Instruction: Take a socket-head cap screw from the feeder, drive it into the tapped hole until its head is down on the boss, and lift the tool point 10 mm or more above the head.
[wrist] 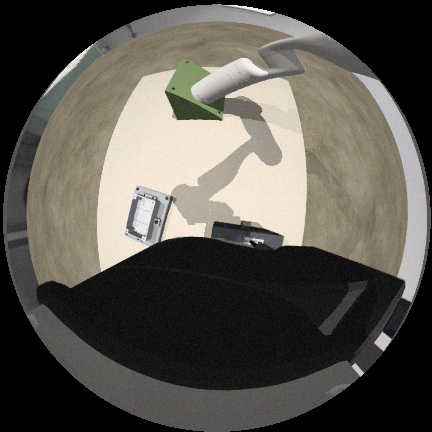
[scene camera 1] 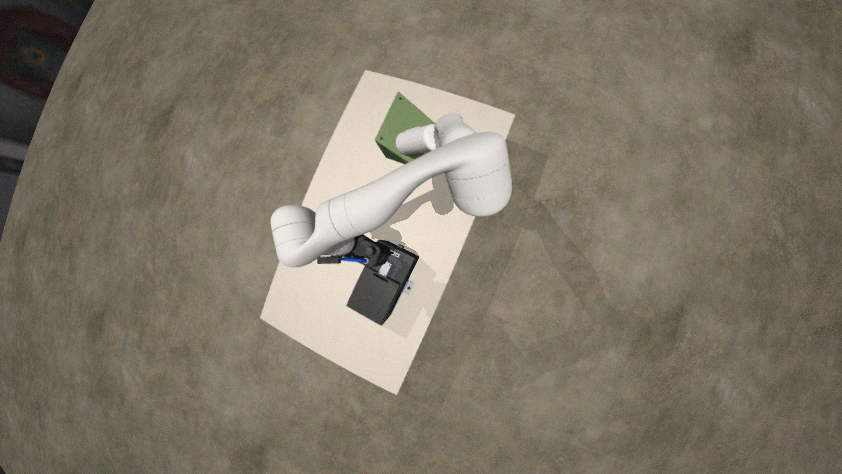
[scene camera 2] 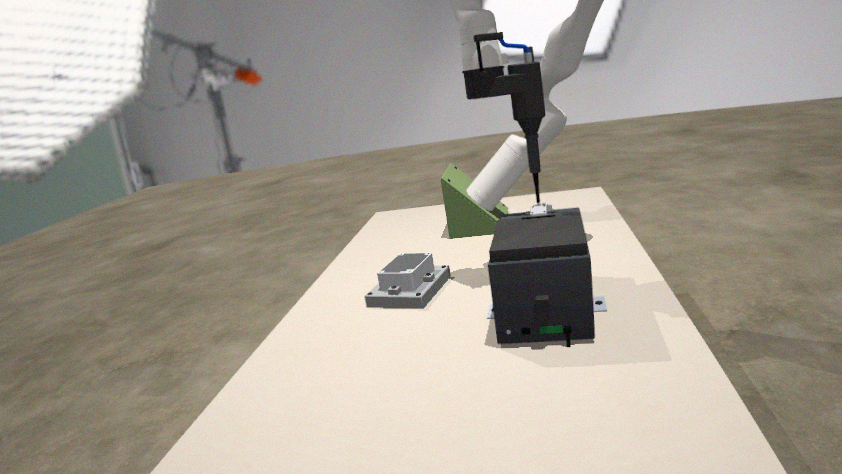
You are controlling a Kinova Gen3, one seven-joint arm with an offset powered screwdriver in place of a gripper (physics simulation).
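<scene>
The black screwdriver (scene camera 2: 537, 201) points down, with its thin bit ending at the silver pick-up part (scene camera 2: 540, 209) on top of the feeder. Any gap between them, or a screw on the bit, is too small to make out. The dark box-shaped feeder (scene camera 1: 374, 296) (scene camera 2: 540, 288) (wrist: 229, 231) stands on the board; my tool housing covers part of it in the wrist view. The grey open-topped housing (scene camera 2: 395, 281) on its flat base (scene camera 2: 393, 301) (wrist: 164, 220) stands apart, left of the feeder in scene camera 2. Small bosses with dark holes show beside its walls. The housing does not show in scene camera 1.
The green wedge mount (scene camera 1: 393, 120) (scene camera 2: 463, 214) (wrist: 186, 82) carries the arm's base at the far end of the pale board (scene camera 1: 329, 329) (scene camera 2: 412, 406) (wrist: 135, 145). The white arm (scene camera 1: 377, 206) reaches over the board. Metal tabs (scene camera 1: 408, 287) (scene camera 2: 599, 303) stick out from the feeder's side.
</scene>
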